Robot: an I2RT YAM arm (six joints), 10 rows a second.
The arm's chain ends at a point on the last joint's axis. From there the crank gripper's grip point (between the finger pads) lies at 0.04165 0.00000 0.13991 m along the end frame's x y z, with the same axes.
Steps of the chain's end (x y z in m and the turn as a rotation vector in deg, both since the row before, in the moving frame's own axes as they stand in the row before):
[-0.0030, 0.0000, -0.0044, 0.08, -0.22, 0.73]
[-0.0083, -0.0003, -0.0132, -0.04, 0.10, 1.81]
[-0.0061, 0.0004, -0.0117, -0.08, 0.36, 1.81]
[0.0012, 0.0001, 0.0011, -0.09, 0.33, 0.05]
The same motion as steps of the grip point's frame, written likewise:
[-0.0035, 0.0003, -0.0042, 0.08, -0.22, 0.73]
[-0.0081, 0.0011, -0.0133, -0.04, 0.10, 1.81]
[-0.0052, 0.0019, -0.0120, -0.08, 0.36, 1.81]
[0.0020, 0.0004, 0.0009, -0.09, 0.33, 0.05]

